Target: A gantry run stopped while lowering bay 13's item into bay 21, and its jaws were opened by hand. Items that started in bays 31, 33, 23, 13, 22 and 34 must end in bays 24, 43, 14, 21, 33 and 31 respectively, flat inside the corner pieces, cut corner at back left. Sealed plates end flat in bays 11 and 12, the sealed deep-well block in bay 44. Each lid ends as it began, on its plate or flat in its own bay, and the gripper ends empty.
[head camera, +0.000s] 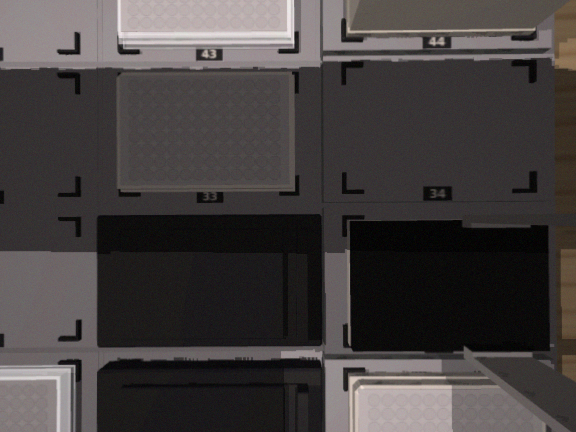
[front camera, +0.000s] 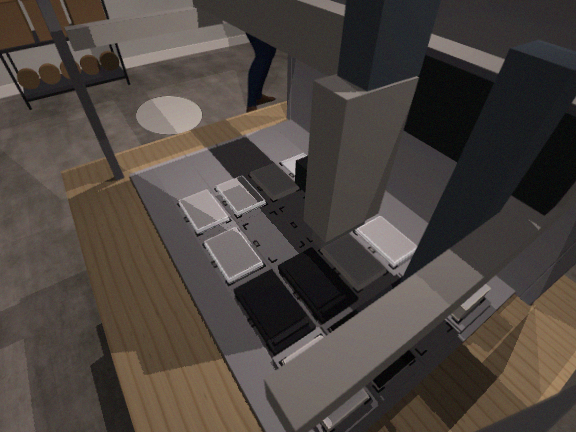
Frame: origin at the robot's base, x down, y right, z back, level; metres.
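Seen in the pictures: gripper, between the fingertips: (head camera: 490,286); robot's base, origin of its link: (front camera: 178,204).
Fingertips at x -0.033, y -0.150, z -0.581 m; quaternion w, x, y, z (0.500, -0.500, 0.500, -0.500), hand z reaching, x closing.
Offsets run from my fingertips to a thing's top centre. "*": to the spot under its first point.
My gripper's grey jaws (head camera: 495,287) stand open and empty over bay 24 in the head view; the front beam hides them in the front view. A black-topped item @(dx +0.001, dy +0.000, dz +0.025 m) (head camera: 440,290) with a pale left edge sits in bay 24. Lidless-looking plates lie in bay 33 @(* dx +0.018, dy -0.106, dz +0.188 m) (head camera: 206,131) (front camera: 354,262) and bay 43 @(* dx +0.018, dy -0.188, dz +0.187 m) (head camera: 206,15) (front camera: 387,241). A pale plate @(* dx +0.004, dy +0.080, dz +0.057 m) (head camera: 400,407) is in bay 14, partly behind a jaw. The deep-well block @(* dx -0.003, dy -0.173, dz +0.033 m) (head camera: 440,15) stands in bay 44. Plates show in bay 11 @(* dx +0.018, dy +0.111, dz +0.510 m) (front camera: 202,210), bay 12 @(* dx +0.018, dy +0.112, dz +0.342 m) (front camera: 232,255) (head camera: 27,407), bay 21 @(* dx +0.018, dy +0.004, dz +0.507 m) (front camera: 240,195) and bay 31 @(* dx +0.018, dy -0.104, dz +0.510 m) (front camera: 274,180). Cut corners are unclear.
Black blocks stand at bay 13 @(dx +0.002, dy +0.106, dz +0.185 m) (front camera: 272,310) (head camera: 200,405) and bay 23 @(dx +0.002, dy -0.001, dz +0.185 m) (front camera: 317,282) (head camera: 200,295). A white plate @(dx +0.025, dy -0.214, dz +0.517 m) (front camera: 293,163) lies at the far back. The grey front beam (front camera: 380,340), a dark column (front camera: 495,125) and a grey stage housing (front camera: 355,160) cross the deck.
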